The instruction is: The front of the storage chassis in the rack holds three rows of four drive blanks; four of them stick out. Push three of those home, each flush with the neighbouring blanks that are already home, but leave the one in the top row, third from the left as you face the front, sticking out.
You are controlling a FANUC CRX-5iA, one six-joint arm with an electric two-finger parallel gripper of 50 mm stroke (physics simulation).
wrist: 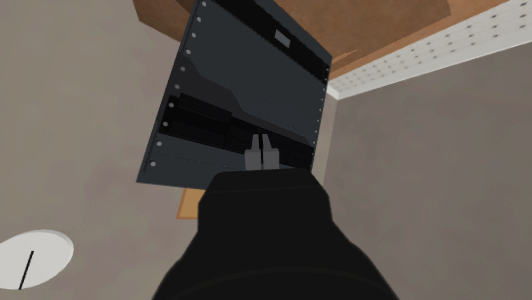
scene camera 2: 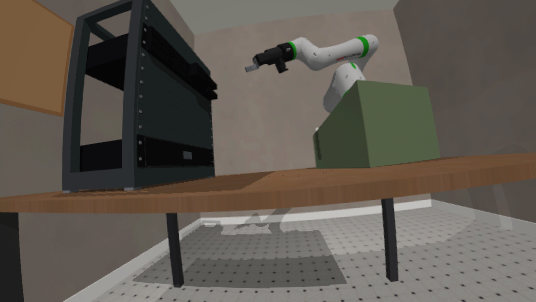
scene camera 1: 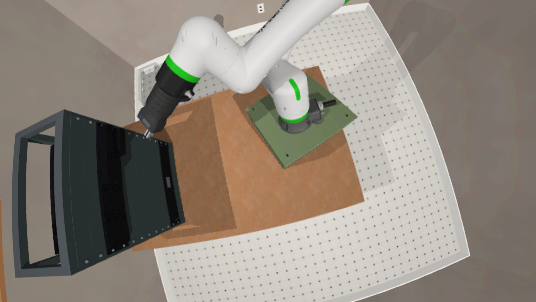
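Seen in the pictures: gripper, fingertip midpoint: [wrist: 260,143] [scene camera 2: 245,69] [scene camera 1: 148,135]; arm's base at its link origin: [scene camera 1: 295,119].
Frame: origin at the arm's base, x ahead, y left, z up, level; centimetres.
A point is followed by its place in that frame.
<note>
The dark rack [scene camera 1: 67,150] {z 35.6, x 75.0, y 1.6 cm} [scene camera 2: 129,100] {z 0.2, x 76.4, y 38.3 cm} [wrist: 250,75] {z 3.7, x 74.8, y 5.6 cm} holds the black storage chassis [scene camera 1: 112,200] {z 22.5, x 73.2, y 19.0 cm} [scene camera 2: 167,57] {z 19.6, x 73.0, y 27.4 cm} as a band near its top; it appears upside down in the wrist view. A long raised blank [wrist: 205,106] {z 18.5, x 69.9, y -4.0 cm} stands proud there at image left, the front's right side. In scene camera 2, dark blanks [scene camera 2: 214,91] {z 19.5, x 69.7, y -3.3 cm} stick out at the far end and another raised edge [scene camera 2: 196,73] {z 20.9, x 70.1, y 12.7 cm} shows nearer. Exact rows and columns are too dark to tell. My gripper [scene camera 1: 148,134] {z 25.8, x 50.9, y 0.9 cm} [scene camera 2: 247,69] {z 25.8, x 50.9, y 0.9 cm} [wrist: 260,143] {z 25.8, x 50.9, y 0.9 cm} is shut and empty, in front of the chassis, with a gap in scene camera 2.
A lower black unit with a grey label [scene camera 1: 168,181] {z -13.9, x 74.7, y 12.6 cm} [scene camera 2: 187,155] {z -13.8, x 74.7, y 13.2 cm} [wrist: 282,38] {z -13.8, x 74.7, y 12.9 cm} sits at the rack's bottom. The green pedestal [scene camera 1: 320,140] {z 5.0, x -6.8, y 12.6 cm} [scene camera 2: 400,125] {z -10.8, x -6.0, y 13.8 cm} carries the arm on the wooden table [scene camera 1: 280,200] {z -24.2, x 15.3, y 36.1 cm} [scene camera 2: 300,187] {z -24.2, x 33.6, y 49.2 cm}. A wall clock [wrist: 45,260] shows in the wrist view.
</note>
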